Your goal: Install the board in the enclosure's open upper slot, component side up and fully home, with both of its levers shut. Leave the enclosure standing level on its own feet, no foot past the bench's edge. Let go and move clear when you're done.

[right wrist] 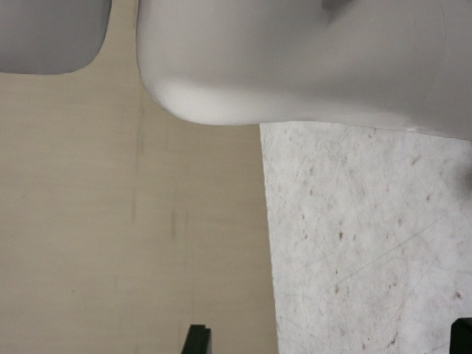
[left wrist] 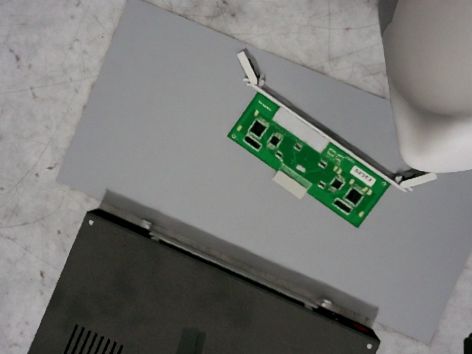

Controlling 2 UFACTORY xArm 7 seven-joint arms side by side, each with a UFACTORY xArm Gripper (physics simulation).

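The green board lies component side up on a grey mat, apart from the enclosure. Its white front plate faces away from the enclosure, and its two levers are swung outward. The dark enclosure is at the lower left of the left wrist view, its slotted long face towards the board; the inside of the slots is hidden. My left gripper is open, its fingers wide apart, one over the enclosure's top. My right gripper is open and empty, above the bench edge, away from the board.
A white arm link covers the upper right of the left wrist view, close by the right lever. In the right wrist view, white arm parts fill the top, and the speckled bench ends beside a tan floor.
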